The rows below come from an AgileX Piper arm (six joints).
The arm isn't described. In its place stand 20 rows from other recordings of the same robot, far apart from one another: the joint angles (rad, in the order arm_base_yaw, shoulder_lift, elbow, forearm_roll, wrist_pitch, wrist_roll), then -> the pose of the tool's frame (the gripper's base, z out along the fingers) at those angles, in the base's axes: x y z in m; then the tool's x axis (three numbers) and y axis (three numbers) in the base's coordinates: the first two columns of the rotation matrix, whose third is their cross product.
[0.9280, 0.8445, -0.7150, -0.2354, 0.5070, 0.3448] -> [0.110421 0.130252 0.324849 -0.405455 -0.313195 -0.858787 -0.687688 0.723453 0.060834]
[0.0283, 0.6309, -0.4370, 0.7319, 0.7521, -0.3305] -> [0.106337 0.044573 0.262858 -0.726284 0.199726 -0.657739 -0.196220 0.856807 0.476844]
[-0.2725, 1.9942, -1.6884, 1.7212, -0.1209, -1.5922] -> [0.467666 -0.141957 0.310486 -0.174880 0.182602 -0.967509 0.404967 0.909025 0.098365]
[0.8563, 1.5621, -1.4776, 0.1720, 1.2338, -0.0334] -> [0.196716 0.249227 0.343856 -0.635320 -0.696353 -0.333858 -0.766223 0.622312 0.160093]
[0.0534, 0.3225, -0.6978, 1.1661, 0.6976, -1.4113] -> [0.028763 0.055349 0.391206 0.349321 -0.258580 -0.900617 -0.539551 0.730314 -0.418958]
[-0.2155, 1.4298, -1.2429, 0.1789, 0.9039, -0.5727] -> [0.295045 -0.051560 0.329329 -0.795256 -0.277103 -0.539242 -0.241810 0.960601 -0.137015]
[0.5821, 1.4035, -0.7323, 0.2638, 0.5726, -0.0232] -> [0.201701 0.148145 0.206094 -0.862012 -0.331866 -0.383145 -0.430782 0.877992 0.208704]
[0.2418, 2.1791, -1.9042, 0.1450, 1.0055, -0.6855] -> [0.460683 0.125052 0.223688 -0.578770 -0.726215 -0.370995 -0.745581 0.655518 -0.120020]
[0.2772, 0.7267, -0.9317, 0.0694, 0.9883, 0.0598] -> [0.112210 0.037405 0.374598 -0.643897 -0.081628 -0.760745 -0.254190 0.960639 0.112071]
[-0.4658, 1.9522, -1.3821, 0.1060, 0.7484, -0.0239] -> [0.363642 -0.175468 0.188273 -0.817429 0.471068 -0.331518 0.471111 0.877890 0.085806]
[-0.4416, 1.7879, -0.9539, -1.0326, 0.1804, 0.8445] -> [0.317217 -0.165467 0.169301 -0.754921 0.160279 -0.635929 0.385739 0.892724 -0.232915]
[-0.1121, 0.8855, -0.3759, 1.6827, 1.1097, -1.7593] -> [0.137796 0.065986 0.275045 -0.246337 0.054739 -0.967637 -0.802399 0.548444 0.235296]
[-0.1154, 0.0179, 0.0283, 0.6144, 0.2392, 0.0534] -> [0.058081 0.005780 0.184931 -0.134373 0.622483 -0.771012 0.077896 0.782296 0.618017]
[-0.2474, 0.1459, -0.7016, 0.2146, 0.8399, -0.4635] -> [0.005502 0.013493 0.353621 -0.198196 -0.269334 -0.942432 0.030042 0.959385 -0.280497]
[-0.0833, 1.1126, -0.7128, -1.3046, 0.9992, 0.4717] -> [0.188906 -0.089868 0.302862 -0.912356 -0.270416 -0.307378 0.158054 0.459942 -0.873769]
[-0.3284, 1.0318, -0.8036, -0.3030, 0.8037, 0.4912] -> [0.176653 -0.080844 0.300929 -0.605037 0.488856 -0.628451 0.627753 0.778412 0.001141]
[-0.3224, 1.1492, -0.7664, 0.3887, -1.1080, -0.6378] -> [0.205305 -0.101119 0.404711 0.366707 -0.560124 -0.742824 0.767071 0.633837 -0.099265]
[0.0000, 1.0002, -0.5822, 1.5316, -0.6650, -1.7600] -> [0.192701 -0.056109 0.299694 -0.426634 -0.186374 -0.885013 0.502313 0.764910 -0.403229]
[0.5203, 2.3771, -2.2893, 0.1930, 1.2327, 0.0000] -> [0.435580 0.268547 0.228162 -0.850346 -0.413892 -0.324971 -0.487811 0.851617 0.191804]
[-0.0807, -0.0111, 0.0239, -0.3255, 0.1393, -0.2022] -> [0.055859 -0.008571 0.193802 -0.112203 -0.493073 -0.862722 0.079153 0.861011 -0.502389]
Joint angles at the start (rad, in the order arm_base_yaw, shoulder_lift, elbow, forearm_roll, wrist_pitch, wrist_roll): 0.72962, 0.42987, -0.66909, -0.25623, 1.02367, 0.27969
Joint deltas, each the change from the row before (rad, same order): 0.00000, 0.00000, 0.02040, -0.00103, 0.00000, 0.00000; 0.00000, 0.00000, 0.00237, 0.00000, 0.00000, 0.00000; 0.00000, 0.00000, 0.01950, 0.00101, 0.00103, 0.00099; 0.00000, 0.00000, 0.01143, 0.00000, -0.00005, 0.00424; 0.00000, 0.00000, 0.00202, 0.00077, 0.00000, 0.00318; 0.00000, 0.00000, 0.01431, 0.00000, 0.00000, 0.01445; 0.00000, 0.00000, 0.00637, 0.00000, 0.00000, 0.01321; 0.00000, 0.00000, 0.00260, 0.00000, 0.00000, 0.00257; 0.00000, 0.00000, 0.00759, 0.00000, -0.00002, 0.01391; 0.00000, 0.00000, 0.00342, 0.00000, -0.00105, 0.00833; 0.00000, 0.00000, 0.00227, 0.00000, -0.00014, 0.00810; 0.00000, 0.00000, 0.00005, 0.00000, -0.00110, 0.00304; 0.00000, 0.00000, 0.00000, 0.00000, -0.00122, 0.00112
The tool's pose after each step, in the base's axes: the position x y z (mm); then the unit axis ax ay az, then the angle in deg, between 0 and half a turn. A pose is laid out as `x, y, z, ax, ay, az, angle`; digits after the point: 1 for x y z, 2 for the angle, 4 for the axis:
57.6, 25.0, 314.9, -0.2386, 0.9664, 0.0958, 130.24
57.7, 25.1, 314.2, -0.2388, 0.9664, 0.0952, 130.35
58.1, 25.6, 308.2, -0.2395, 0.9667, 0.0907, 131.42
58.4, 25.8, 304.8, -0.2382, 0.9671, 0.0888, 132.02
58.4, 25.9, 304.2, -0.2367, 0.9675, 0.0894, 132.16
58.7, 26.1, 299.9, -0.2306, 0.9690, 0.0889, 132.95
58.8, 26.2, 297.9, -0.2246, 0.9703, 0.0901, 133.34
58.8, 26.3, 297.1, -0.2235, 0.9705, 0.0900, 133.48
59.0, 26.4, 294.9, -0.2172, 0.9719, 0.0910, 133.93
59.0, 26.5, 293.9, -0.2134, 0.9726, 0.0922, 134.09
59.1, 26.5, 293.2, -0.2096, 0.9733, 0.0933, 134.24
59.1, 26.5, 293.3, -0.2082, 0.9735, 0.0942, 134.21
59.2, 26.6, 293.3, -0.2077, 0.9736, 0.0948, 134.15

